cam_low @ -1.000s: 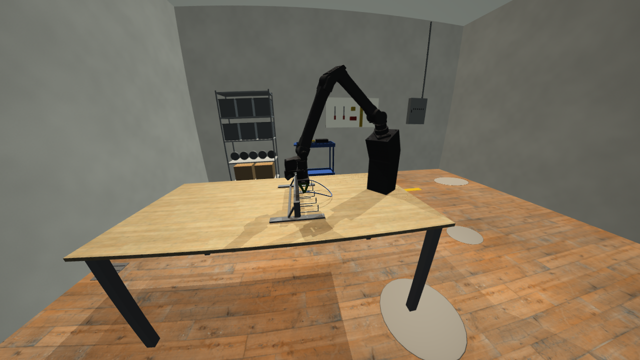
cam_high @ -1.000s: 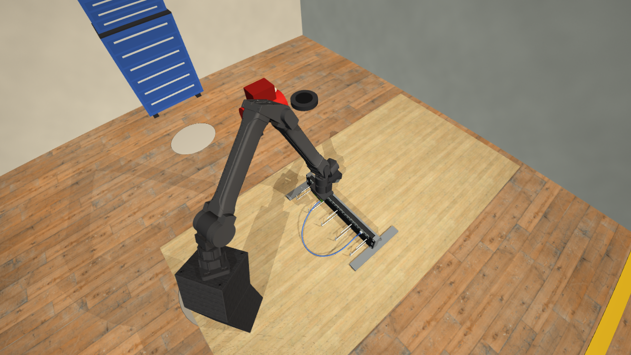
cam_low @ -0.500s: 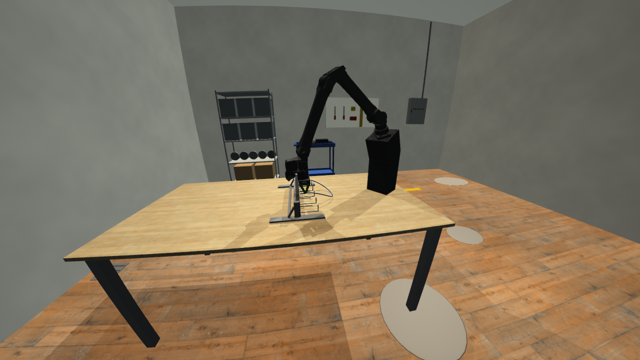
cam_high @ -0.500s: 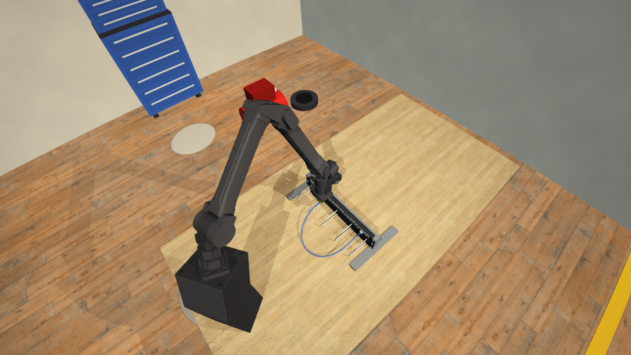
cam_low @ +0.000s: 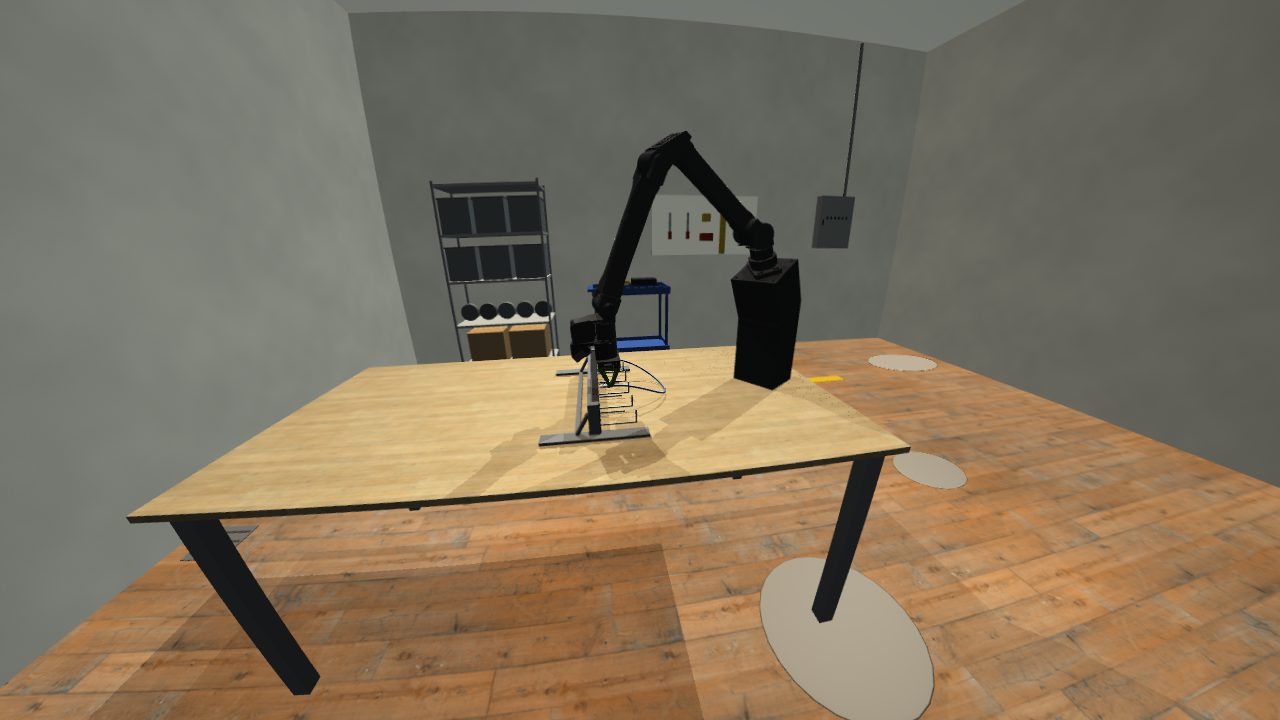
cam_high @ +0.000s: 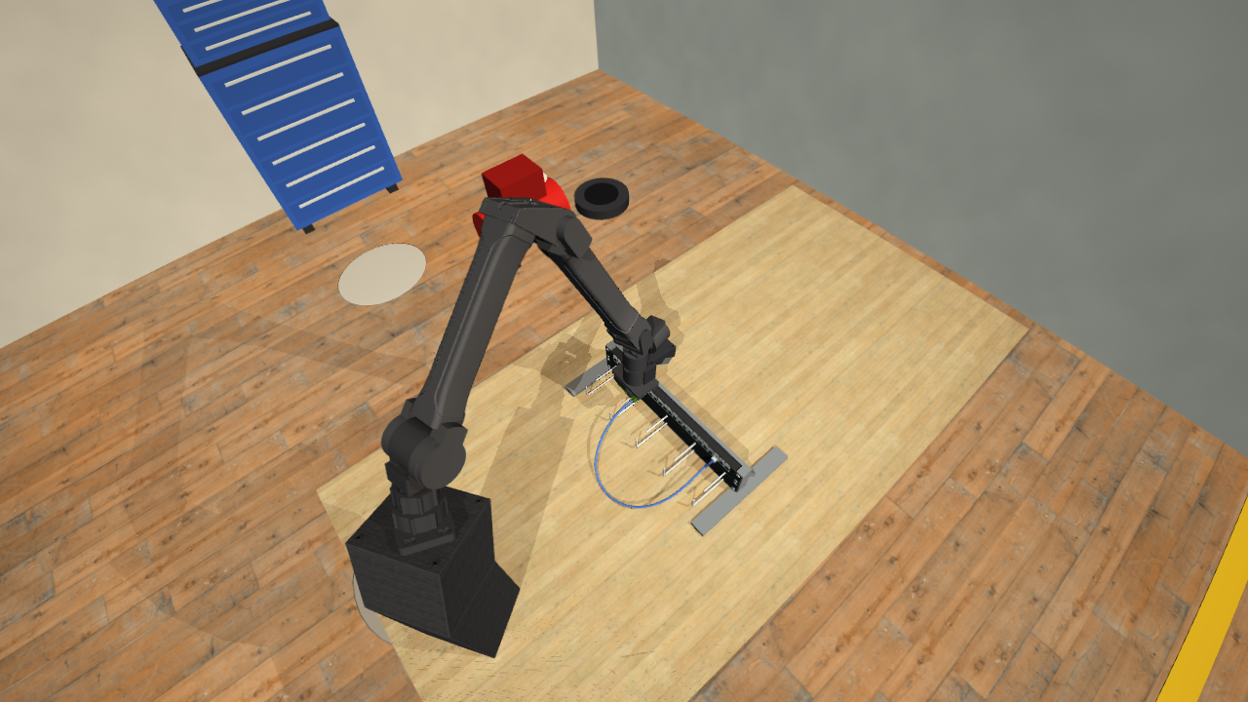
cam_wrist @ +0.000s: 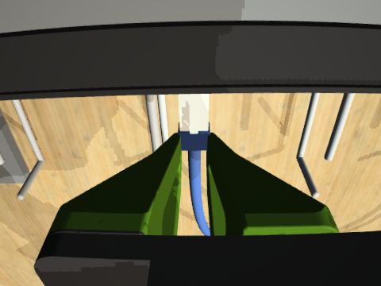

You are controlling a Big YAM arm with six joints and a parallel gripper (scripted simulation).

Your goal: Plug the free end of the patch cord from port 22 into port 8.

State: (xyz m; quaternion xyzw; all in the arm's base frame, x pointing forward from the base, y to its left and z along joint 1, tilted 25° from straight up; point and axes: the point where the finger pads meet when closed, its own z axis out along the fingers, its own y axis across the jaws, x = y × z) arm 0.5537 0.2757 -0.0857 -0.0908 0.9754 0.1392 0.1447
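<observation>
Now: the cord plug 20 mm ahead of my hand and 10 mm to the left of it.
</observation>
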